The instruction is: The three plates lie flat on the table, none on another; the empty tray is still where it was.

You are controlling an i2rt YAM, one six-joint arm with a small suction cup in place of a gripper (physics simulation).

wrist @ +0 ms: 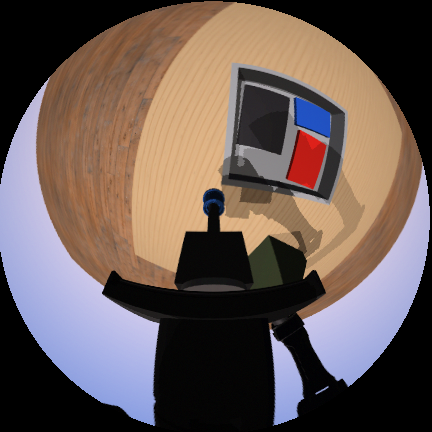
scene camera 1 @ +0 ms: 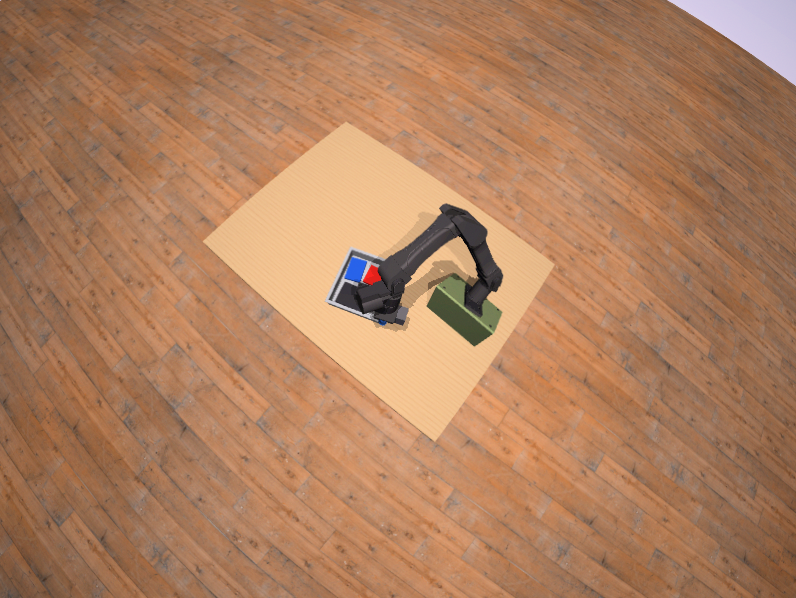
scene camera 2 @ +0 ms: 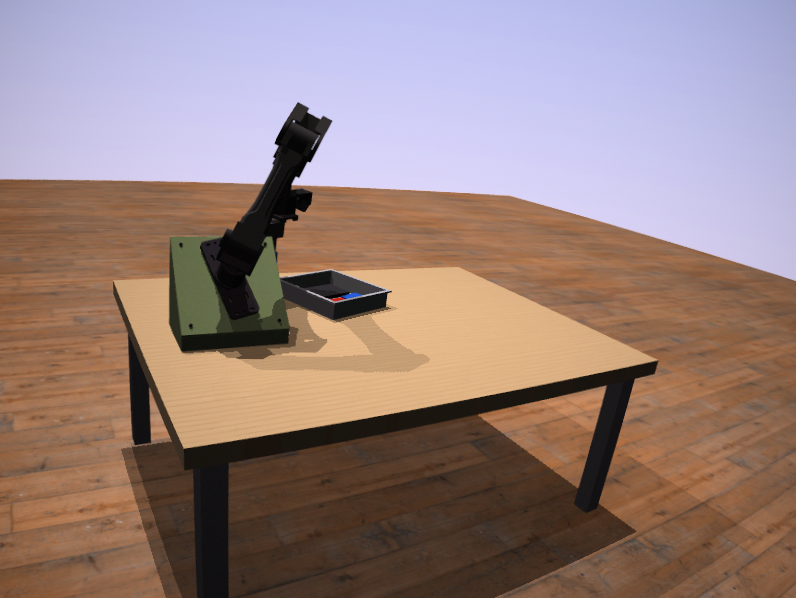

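A grey tray stands on the table. Three plates lie flat inside it, side by side: a large black plate, a blue plate and a red plate. The arm covers part of the red and black plates in the first scene view. My gripper, a blue suction cup, is open and carries nothing. It hangs above the table beside a tray corner. The arm hides it in the second scene view.
The wooden table carries the green wedge-shaped arm base. The base stands apart from the tray, near a table edge. The arm arches over the gap and partly over the tray. Its shadow falls on the table.
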